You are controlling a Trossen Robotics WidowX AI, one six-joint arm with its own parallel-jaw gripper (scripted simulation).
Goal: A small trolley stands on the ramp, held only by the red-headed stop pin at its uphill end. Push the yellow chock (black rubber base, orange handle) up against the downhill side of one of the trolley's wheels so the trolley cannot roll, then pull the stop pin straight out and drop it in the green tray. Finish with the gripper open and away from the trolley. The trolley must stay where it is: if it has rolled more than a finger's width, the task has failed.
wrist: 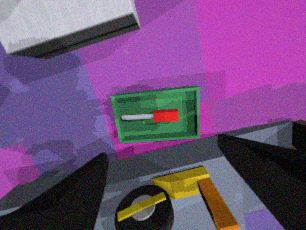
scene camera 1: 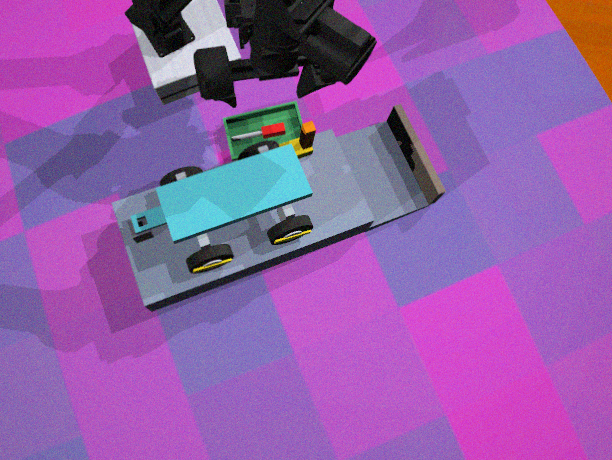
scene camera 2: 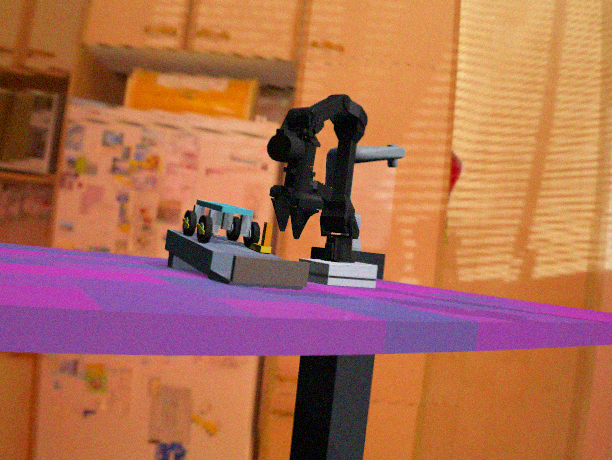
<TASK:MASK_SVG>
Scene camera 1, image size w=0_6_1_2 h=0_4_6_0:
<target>my gripper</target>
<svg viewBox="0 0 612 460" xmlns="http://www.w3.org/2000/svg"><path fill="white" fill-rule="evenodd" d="M193 53L193 62L201 98L204 100L220 100L229 104L232 108L237 106L234 81L259 78L261 82L298 77L298 67L303 66L296 90L298 99L339 81L314 62L302 56L298 52L299 41L294 45L275 47L260 39L256 35L254 27L256 0L223 0L227 28L239 28L240 49L245 49L244 44L247 44L250 40L250 59L229 61L224 45L197 49Z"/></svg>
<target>trolley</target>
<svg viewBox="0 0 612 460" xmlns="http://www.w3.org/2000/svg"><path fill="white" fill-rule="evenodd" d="M313 192L292 143L280 147L277 142L264 141L243 150L239 154L237 161L204 173L201 168L194 166L183 167L169 172L160 180L160 187L156 188L161 205L131 215L136 234L168 224L175 244L197 237L201 250L186 259L189 273L199 274L217 269L233 259L234 256L230 245L218 244L211 246L207 235L208 232L278 208L277 213L281 222L267 231L272 245L288 243L309 234L313 229L310 217L308 215L295 216L291 203L311 197ZM146 217L148 224L139 227L137 220Z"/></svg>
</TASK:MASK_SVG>
